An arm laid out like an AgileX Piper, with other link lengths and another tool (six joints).
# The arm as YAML. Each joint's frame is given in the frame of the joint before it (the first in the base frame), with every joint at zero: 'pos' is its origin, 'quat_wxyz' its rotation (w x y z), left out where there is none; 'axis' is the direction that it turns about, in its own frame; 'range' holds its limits. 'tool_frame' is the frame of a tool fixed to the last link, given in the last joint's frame.
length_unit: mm
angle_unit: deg
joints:
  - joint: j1
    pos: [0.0, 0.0, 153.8]
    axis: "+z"
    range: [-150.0, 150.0]
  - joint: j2
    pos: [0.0, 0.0, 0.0]
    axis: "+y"
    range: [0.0, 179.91]
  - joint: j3
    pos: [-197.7, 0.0, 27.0]
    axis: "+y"
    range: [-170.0, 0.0]
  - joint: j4
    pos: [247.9, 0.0, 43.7]
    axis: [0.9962, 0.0, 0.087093]
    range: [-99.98, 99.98]
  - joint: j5
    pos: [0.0, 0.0, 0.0]
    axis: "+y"
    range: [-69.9, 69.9]
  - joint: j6
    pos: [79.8, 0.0, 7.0]
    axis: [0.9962, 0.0, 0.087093]
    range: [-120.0, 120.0]
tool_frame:
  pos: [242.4, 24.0, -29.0]
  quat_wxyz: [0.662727, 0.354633, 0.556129, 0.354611]
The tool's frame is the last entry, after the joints.
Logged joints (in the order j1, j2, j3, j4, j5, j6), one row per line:
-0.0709 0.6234 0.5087 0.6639 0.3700 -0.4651
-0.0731 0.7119 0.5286 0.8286 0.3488 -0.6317
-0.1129 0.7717 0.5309 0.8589 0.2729 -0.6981
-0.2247 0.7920 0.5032 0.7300 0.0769 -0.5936
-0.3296 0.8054 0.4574 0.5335 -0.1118 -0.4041
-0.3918 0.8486 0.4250 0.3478 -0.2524 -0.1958
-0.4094 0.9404 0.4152 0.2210 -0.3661 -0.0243
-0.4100 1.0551 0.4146 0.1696 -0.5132 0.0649
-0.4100 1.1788 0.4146 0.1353 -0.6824 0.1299
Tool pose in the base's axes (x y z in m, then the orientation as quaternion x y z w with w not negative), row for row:
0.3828 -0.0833 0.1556 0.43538 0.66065 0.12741 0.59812
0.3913 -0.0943 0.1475 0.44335 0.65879 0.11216 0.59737
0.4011 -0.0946 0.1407 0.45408 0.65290 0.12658 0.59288
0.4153 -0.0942 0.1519 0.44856 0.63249 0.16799 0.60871
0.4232 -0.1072 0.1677 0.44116 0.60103 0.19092 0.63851
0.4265 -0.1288 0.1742 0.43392 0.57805 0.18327 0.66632
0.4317 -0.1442 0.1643 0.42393 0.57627 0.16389 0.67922
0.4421 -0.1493 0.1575 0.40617 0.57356 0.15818 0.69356
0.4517 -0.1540 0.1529 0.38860 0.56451 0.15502 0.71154
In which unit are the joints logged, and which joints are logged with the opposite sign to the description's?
The joints are logged in radians. Opposite sign: j3, j4, j6.
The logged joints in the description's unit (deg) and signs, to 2 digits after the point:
-4.06 35.72 -29.15 -38.04 21.20 26.65
-4.19 40.79 -30.29 -47.48 19.98 36.19
-6.47 44.22 -30.42 -49.21 15.64 40.00
-12.87 45.38 -28.83 -41.83 4.41 34.01
-18.88 46.15 -26.21 -30.57 -6.41 23.15
-22.45 48.62 -24.35 -19.93 -14.46 11.22
-23.46 53.88 -23.79 -12.66 -20.98 1.39
-23.49 60.45 -23.75 -9.72 -29.40 -3.72
-23.49 67.54 -23.75 -7.75 -39.10 -7.44

